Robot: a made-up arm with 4 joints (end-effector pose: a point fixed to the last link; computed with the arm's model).
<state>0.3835 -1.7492 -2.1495 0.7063</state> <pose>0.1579 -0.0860 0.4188 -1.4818 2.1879 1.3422</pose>
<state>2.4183 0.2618 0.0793 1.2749</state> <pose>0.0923 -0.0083 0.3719 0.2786 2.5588 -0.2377</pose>
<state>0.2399 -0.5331 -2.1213 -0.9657</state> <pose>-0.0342 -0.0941 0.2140 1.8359 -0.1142 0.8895</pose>
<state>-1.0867 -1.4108 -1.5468 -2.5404</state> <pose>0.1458 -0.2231 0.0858 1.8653 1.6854 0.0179</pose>
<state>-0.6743 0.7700 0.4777 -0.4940</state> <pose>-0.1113 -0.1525 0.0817 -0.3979 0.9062 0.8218</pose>
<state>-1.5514 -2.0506 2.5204 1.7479</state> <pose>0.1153 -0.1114 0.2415 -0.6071 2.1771 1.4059</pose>
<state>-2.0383 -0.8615 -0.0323 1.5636</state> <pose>-0.3114 -0.0805 0.0089 -0.8527 0.4308 0.1684</pose>
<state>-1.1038 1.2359 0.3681 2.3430</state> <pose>-0.1212 0.0446 -0.0311 1.3628 -1.2837 0.1416</pose>
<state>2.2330 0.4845 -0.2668 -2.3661</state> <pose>-0.1348 0.0162 0.1720 -0.5342 0.1944 -0.1258</pose>
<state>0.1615 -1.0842 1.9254 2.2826</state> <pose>0.0281 -0.3276 0.0887 -1.4125 -0.7414 1.1044</pose>
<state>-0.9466 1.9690 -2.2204 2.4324</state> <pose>0.1255 -0.0027 0.2476 0.6920 0.8584 -1.2005</pose>
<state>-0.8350 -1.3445 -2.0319 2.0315</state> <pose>0.3173 -0.2082 0.0495 -0.7152 -2.0484 -2.1530</pose>
